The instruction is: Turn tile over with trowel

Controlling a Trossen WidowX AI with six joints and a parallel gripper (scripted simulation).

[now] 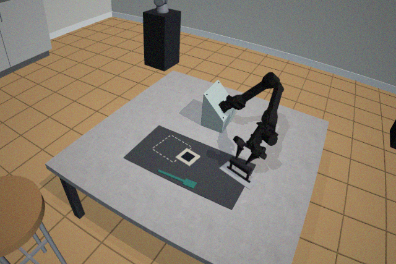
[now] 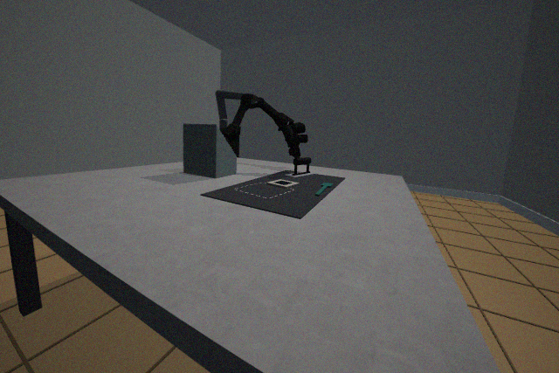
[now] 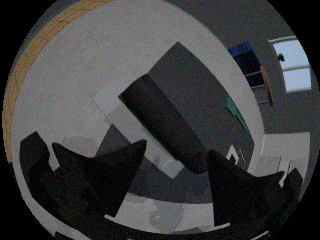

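The black-handled tool lies 1 cm ahead of my gripper tip, 1 cm to the right of it and 5 cm below it. Round my gripper tip: green flat tool: 21 cm ahead, 22 cm to the right, 8 cm below; tile: 6 cm ahead, 28 cm to the right, 8 cm below; dark mat: 8 cm ahead, 25 cm to the right, 10 cm below.
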